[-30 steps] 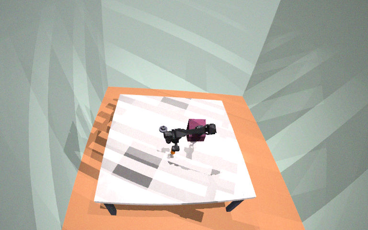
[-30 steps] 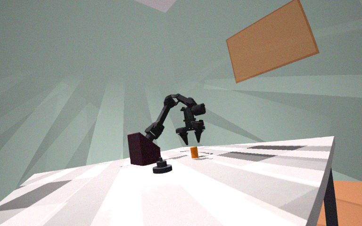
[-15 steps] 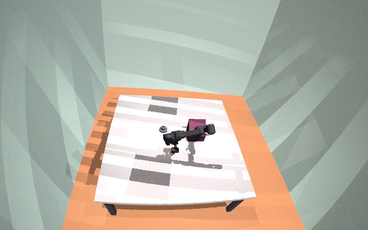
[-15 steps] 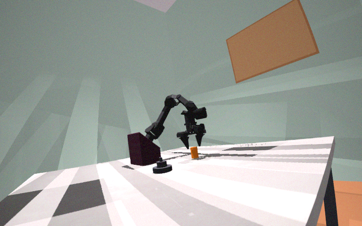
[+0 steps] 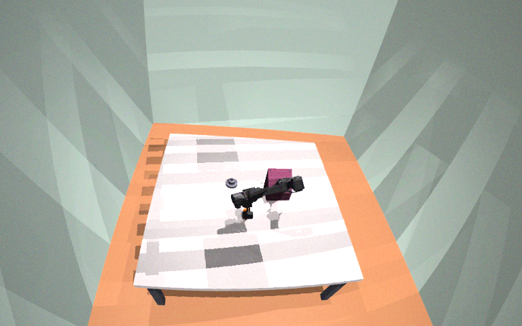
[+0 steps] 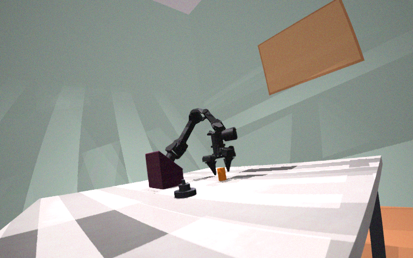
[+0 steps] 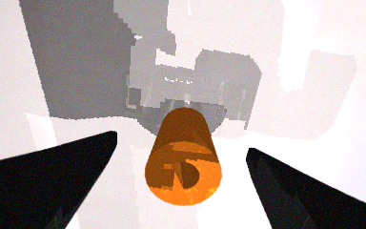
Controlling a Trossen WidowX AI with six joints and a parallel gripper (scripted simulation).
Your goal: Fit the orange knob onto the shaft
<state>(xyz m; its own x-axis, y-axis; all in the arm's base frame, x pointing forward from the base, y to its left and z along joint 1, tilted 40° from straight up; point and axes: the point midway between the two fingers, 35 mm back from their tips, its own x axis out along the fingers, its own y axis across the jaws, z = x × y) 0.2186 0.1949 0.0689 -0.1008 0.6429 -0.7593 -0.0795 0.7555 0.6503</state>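
Right now my gripper tip is right at the orange knob. Also, from my gripper tip: pedestal: 270 mm to the right, 100 mm ahead.
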